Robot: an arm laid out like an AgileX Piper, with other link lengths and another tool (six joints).
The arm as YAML. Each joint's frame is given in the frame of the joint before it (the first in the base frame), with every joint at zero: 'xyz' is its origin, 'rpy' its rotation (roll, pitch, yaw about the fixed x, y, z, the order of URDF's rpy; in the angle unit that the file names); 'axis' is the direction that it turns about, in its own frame. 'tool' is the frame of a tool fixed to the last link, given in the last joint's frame.
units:
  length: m
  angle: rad
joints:
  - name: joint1
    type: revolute
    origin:
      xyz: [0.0, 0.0, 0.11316]
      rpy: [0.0, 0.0, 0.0]
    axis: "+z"
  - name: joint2
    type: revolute
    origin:
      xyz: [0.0, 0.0, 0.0]
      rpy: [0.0, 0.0, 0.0]
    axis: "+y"
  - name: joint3
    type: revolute
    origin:
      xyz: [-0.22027, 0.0, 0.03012]
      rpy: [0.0, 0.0, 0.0]
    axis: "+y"
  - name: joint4
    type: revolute
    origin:
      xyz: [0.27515, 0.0, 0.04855]
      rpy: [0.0, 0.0, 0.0]
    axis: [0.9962, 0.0, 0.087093]
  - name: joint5
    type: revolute
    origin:
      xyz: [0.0, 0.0, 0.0]
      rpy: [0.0, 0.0, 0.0]
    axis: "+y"
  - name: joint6
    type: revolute
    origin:
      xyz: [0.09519, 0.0, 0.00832]
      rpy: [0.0, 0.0, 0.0]
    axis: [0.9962, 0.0, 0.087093]
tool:
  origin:
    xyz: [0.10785, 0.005, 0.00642]
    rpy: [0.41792, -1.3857, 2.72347]
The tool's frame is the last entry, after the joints.
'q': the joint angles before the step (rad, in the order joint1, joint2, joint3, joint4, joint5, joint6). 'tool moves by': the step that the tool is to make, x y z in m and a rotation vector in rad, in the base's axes. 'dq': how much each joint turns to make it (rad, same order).
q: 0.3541, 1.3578, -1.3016, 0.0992, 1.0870, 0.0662
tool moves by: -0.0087, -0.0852, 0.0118, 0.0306, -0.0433, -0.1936
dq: -0.2734, -0.1802, 0.1334, 0.0655, 0.0083, -0.0880
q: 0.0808, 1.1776, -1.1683, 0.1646, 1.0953, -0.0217
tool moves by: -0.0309, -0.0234, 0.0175, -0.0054, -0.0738, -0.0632
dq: -0.0690, -0.1976, 0.1061, -0.0061, 0.0189, -0.0043
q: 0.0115, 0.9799, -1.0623, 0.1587, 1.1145, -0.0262
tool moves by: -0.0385, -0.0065, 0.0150, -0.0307, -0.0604, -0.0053
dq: -0.0030, -0.2005, 0.0792, -0.0328, 0.0612, 0.0042
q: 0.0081, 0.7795, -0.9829, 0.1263, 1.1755, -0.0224
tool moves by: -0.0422, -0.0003, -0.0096, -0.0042, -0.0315, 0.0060
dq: -0.0005, -0.2319, 0.1442, -0.0019, 0.0568, -0.0005
